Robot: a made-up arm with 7 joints.
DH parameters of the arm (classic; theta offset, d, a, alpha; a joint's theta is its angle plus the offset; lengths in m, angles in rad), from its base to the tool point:
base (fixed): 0 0 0 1.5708
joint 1: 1.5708 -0.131 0 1.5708
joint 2: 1.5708 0 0 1.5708
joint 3: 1.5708 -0.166 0 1.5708
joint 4: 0 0 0 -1.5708
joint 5: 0 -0.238 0 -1.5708
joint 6: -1.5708 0 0 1.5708
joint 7: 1.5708 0 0 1.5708
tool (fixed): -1.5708 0 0 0
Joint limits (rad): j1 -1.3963..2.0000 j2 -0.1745..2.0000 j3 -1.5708..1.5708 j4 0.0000..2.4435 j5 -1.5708..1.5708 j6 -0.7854..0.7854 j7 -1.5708..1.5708
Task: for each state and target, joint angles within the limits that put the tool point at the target. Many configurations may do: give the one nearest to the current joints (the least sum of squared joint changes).
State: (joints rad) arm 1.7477 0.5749 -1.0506 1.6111 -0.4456 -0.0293 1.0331
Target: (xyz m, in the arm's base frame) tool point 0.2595 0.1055 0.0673
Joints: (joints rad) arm 1.4964 0.9321 -1.1949 1.7192 -0.4456 -0.0293 1.0331
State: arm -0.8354 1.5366 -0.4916 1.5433 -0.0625 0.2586 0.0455
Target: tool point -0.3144 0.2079 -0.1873
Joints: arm -1.3219 0.5955 -0.9073 0.7895 -0.0625 0.2586 0.0455
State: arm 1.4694 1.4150 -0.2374 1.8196 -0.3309 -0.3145 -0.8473
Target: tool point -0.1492 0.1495 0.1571
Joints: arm 1.8353 1.9445 0.4372 2.0569 -0.3309 -0.3145 -0.8473
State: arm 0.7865 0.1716 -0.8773 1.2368 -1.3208 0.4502 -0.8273
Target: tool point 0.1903 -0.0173 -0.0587
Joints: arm 0.5938 0.3332 -0.9915 1.8602 -1.3208 0.4502 -0.8273
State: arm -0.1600 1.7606 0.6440 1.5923 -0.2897 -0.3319 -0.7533
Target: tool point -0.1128 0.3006 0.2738
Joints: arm 0.6381 1.9466 1.2306 1.1503 -0.2897 -0.3319 -0.7533
